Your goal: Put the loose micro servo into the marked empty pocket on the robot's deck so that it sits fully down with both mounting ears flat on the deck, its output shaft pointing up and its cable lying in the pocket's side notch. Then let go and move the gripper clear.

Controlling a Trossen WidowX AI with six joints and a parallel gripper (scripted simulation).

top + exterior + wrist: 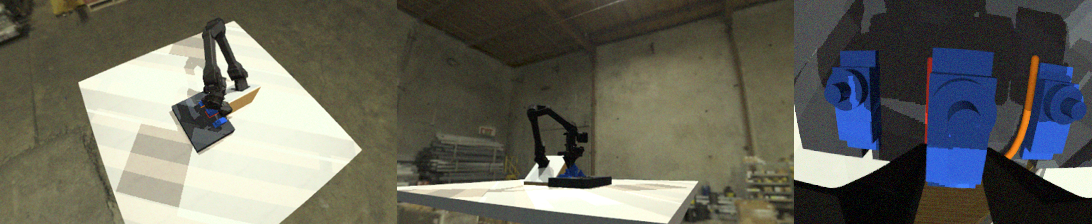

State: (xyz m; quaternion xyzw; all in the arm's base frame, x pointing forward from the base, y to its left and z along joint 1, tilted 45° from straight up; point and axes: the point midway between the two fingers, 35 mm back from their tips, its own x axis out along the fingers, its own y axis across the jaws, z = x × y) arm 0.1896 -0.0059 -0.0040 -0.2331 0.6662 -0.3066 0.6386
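Now: gripper tip 12 cm short of the dark deck, 7 cm above it and 1 cm to the left of it.
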